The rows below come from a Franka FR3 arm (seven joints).
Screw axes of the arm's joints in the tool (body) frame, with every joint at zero. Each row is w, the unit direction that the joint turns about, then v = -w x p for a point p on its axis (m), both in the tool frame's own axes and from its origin. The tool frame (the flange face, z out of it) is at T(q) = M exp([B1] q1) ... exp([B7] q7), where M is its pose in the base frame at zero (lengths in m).
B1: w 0 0 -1 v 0 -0.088 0
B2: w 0 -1 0 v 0.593 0 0.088
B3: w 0 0 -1 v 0 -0.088 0
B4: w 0 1 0 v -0.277 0 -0.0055
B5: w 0 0 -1 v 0 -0.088 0
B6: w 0 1 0 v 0.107 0 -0.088
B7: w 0 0 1 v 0 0 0
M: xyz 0.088 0 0.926 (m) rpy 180 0 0 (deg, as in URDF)
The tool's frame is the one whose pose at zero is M.
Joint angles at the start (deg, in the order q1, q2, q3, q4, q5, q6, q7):
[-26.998 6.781 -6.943 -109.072 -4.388 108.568 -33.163]
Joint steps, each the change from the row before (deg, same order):
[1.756 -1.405 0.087 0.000 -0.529 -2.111 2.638]
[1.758 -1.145 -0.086 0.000 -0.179 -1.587 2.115]
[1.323 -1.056 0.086 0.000 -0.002 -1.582 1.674]
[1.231 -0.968 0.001 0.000 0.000 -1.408 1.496]
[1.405 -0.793 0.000 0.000 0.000 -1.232 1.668]
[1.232 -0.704 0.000 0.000 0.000 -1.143 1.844]
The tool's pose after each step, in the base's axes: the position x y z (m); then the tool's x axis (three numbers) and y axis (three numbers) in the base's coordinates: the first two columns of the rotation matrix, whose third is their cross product. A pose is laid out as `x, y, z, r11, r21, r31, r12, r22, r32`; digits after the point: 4 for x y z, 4 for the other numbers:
0.4782, -0.3061, 0.4386, 0.9862, 0.0018, -0.1655, 0.0028, -1.0000, 0.0059
0.4819, -0.2899, 0.4478, 0.9850, -0.0071, -0.1726, -0.0055, -0.9999, 0.0095
0.4838, -0.2758, 0.4561, 0.9837, -0.0135, -0.1796, -0.0121, -0.9999, 0.0090
0.4849, -0.2635, 0.4637, 0.9824, -0.0197, -0.1855, -0.0184, -0.9998, 0.0092
0.4871, -0.2499, 0.4697, 0.9811, -0.0258, -0.1916, -0.0242, -0.9997, 0.0104
0.4884, -0.2380, 0.4750, 0.9795, -0.0378, -0.1977, -0.0359, -0.9993, 0.0128

